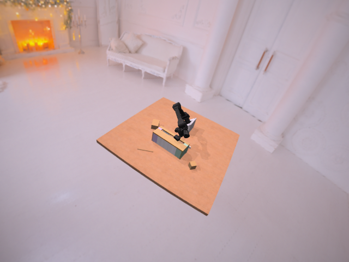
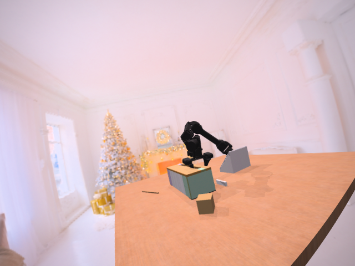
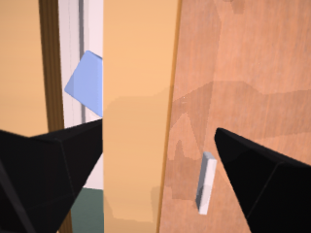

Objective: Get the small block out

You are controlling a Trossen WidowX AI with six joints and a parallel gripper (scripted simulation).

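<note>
My gripper tip is now 5 cm short of the small blue block and 3 cm to the left of it. Round my gripper tip: tan cube (28 cm to the left, 16 cm ahead, 6 cm below); thin stick (29 cm ahead, 21 cm to the right, 8 cm below).
</note>
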